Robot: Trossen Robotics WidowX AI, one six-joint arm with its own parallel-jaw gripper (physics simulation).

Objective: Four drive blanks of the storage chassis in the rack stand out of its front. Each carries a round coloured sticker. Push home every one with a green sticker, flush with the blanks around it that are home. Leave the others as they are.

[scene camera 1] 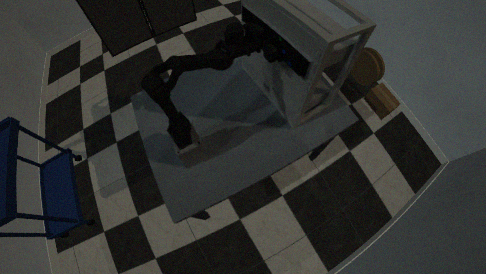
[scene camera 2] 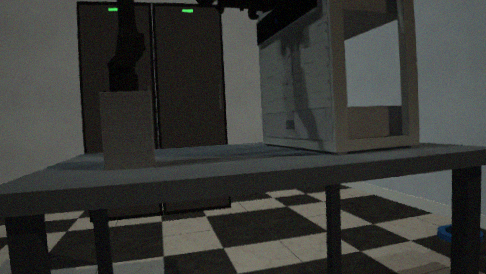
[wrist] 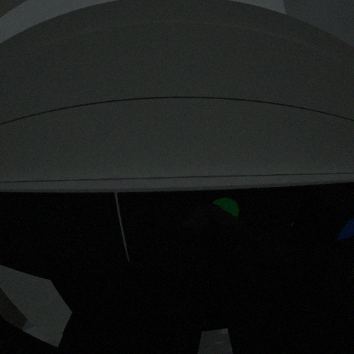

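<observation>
The rack [scene camera 1: 295, 19] [scene camera 2: 338, 75] stands on the table, with the black storage chassis [scene camera 1: 301, 67] [scene camera 2: 269, 28] high in its front. My gripper [scene camera 1: 273, 53] is shut and empty at the chassis front; in the wrist view its fingers are lost in the dark. A green sticker [scene camera 1: 280, 39] [wrist: 229, 206] shows close ahead, partly covered by a dark shape in the wrist view. A blue sticker [scene camera 1: 283, 51] [wrist: 347, 230] is to its right, and another blue sticker [scene camera 1: 290, 63] lies further right in scene camera 1. How far each blank stands out cannot be told.
A pale panel [wrist: 175, 140] spans the rack above the chassis. The arm's pale base block [scene camera 2: 127, 130] stands on the grey table [scene camera 1: 210, 185] [scene camera 2: 225, 175]. Dark cabinets [scene camera 2: 190, 80], a blue cart [scene camera 1: 60, 190], a round brown stool [scene camera 1: 369, 66] and a wooden box [scene camera 1: 382, 100] stand around.
</observation>
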